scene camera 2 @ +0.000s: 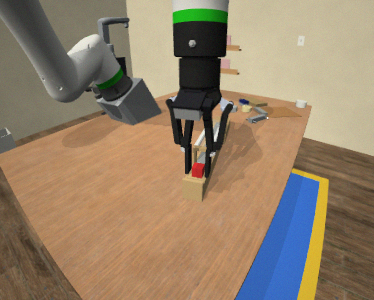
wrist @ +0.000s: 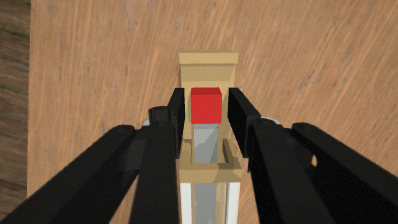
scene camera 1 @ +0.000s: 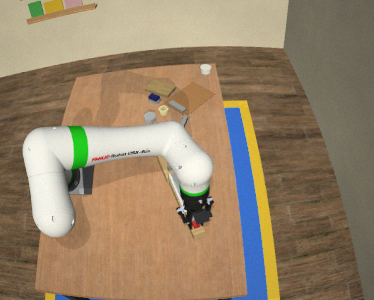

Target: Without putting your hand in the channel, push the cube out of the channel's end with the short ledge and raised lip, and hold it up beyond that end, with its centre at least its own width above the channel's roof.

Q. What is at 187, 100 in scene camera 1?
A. A brown mat.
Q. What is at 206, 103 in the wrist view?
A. A red cube.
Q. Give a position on a channel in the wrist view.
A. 200, 68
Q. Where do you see a channel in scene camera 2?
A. At 193, 188
